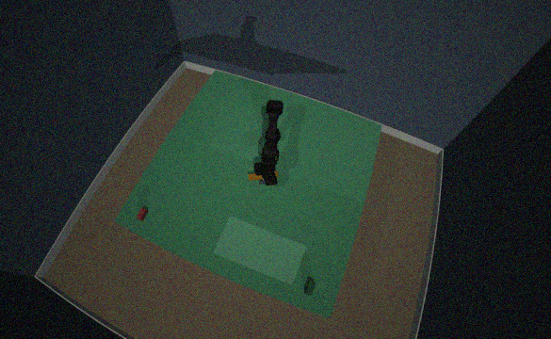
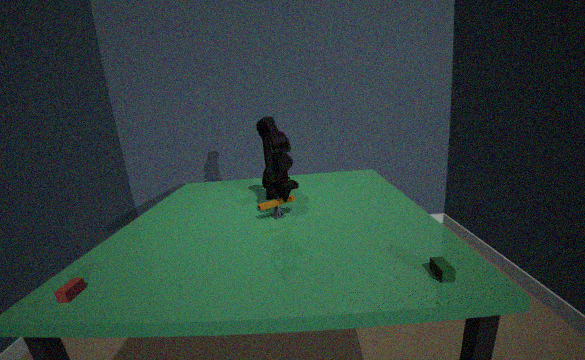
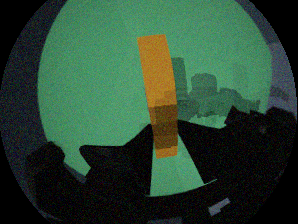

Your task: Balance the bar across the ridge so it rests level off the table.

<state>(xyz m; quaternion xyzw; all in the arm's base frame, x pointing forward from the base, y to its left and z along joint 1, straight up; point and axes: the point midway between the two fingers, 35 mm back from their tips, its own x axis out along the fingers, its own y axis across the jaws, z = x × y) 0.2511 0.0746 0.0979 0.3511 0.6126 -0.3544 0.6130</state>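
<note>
Right now my gripper tip is 1 cm short of the orange bar and 3 cm to the left of it. The rest, counted from my gripper tip: dark green block: 49 cm ahead, 43 cm to the left, 5 cm below; then red block: 49 cm ahead, 57 cm to the right, 5 cm below.
</note>
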